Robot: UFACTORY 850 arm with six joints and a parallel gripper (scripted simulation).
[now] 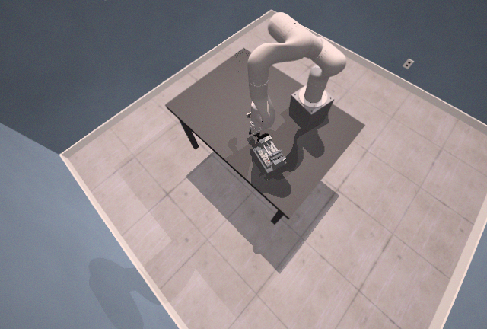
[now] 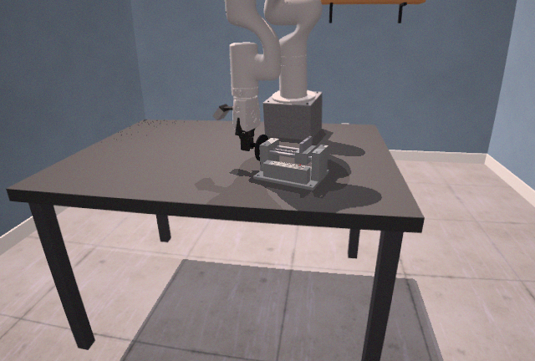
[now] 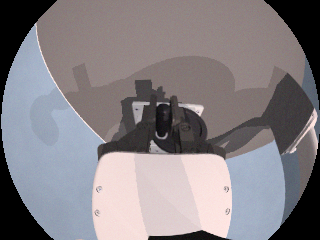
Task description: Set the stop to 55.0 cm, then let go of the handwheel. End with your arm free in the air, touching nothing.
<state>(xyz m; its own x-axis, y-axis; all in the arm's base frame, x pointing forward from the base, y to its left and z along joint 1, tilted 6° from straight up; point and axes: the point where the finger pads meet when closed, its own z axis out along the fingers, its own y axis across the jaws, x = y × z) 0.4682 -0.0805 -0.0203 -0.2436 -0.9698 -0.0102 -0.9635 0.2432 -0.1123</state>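
My hand is 3 cm to the right of the black handwheel and 1 cm above it. From my hand the other things lie so: dark handle: 1 cm to the left; grey stop fixture: 3 cm ahead, 19 cm to the left.
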